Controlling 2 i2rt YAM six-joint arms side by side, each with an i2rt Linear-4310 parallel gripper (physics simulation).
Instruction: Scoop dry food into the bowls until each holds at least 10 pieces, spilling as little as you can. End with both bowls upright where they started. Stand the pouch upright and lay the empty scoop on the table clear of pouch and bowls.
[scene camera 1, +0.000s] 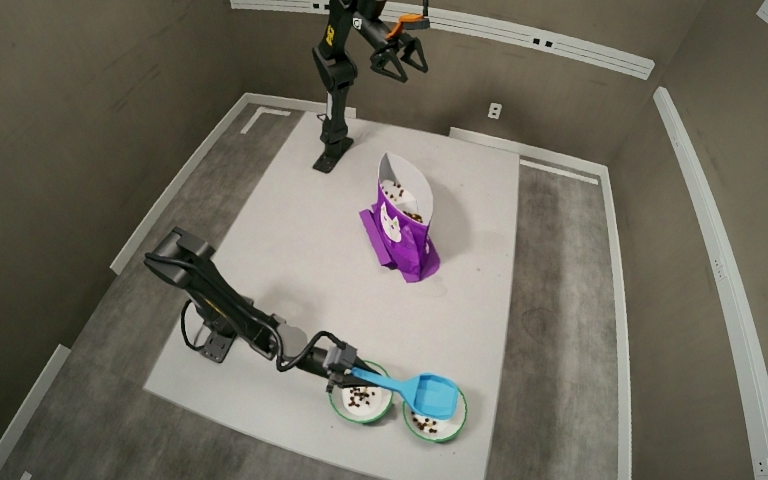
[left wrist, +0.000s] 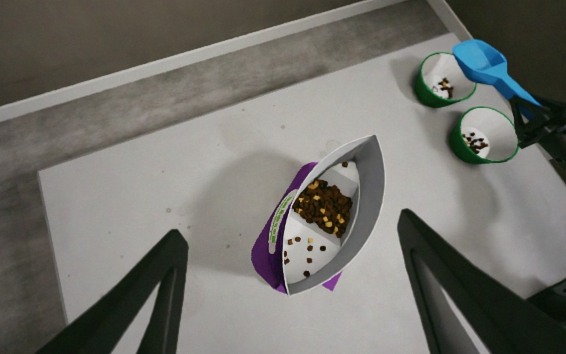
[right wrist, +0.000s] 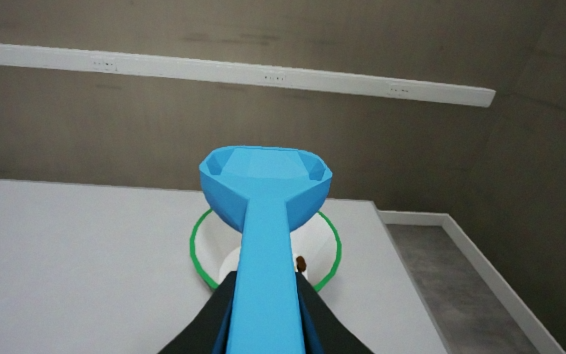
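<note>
My right gripper (scene camera 1: 370, 378) (right wrist: 265, 284) is shut on the handle of the blue scoop (scene camera 1: 434, 395) (left wrist: 480, 60) (right wrist: 266, 185). The scoop is level above the right-hand bowl (scene camera 1: 453, 427) (left wrist: 432, 98) (right wrist: 325, 237); no food shows in its pan. That bowl is upright and holds several brown pieces. The other bowl (scene camera 1: 378, 406) (left wrist: 465, 150), under the gripper and handle, is upright and holds several pieces. The purple pouch (scene camera 1: 404, 249) (left wrist: 267, 250) stands upright and open, with food inside. My left gripper (scene camera 1: 416, 75) (left wrist: 286, 227) is open and empty, high above the table and pouch.
The white table (scene camera 1: 317, 237) (left wrist: 125, 210) (right wrist: 100, 250) carries the pouch and both bowls. The bowls stand side by side near its front edge, the pouch farther back. Grey floor (scene camera 1: 557, 316) lies beyond the table's right edge. Walls stand around.
</note>
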